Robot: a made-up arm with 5 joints.
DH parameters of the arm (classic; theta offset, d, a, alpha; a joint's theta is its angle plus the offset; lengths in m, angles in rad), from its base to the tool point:
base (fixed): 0 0.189 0 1.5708
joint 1: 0 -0.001 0.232 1.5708
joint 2: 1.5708 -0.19 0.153 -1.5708
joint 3: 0 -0.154 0.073 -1.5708
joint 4: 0 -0.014 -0.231 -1.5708
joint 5: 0 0.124 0.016 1.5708
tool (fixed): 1.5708 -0.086 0 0
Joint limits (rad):
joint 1: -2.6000..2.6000
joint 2: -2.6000..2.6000
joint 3: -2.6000..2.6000
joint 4: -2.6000..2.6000
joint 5: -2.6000..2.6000
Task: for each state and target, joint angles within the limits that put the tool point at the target. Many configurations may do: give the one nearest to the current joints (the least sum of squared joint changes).
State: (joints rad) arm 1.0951 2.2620 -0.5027 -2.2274 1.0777
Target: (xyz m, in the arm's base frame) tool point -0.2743 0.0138 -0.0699
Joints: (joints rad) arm 1.0104 2.1940 -0.1077 -2.1665 1.2245
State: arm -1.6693 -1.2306 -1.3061 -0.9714 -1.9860
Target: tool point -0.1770 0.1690 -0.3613
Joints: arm -1.9527 -0.9741 -1.4638 -1.3014 -1.8050
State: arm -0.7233 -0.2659 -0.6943 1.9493 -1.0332
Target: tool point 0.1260 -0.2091 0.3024
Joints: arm -0.0712 0.3496 -0.3491 2.4250 -1.1415
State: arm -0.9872 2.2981 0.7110 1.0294 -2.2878
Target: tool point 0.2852 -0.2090 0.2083
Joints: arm -0.7598 1.7735 0.2798 0.3134 -2.4668
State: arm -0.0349 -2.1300 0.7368 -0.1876 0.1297
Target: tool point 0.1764 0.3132 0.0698
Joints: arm -0.5989 -2.0540 0.8808 -0.0310 0.2704
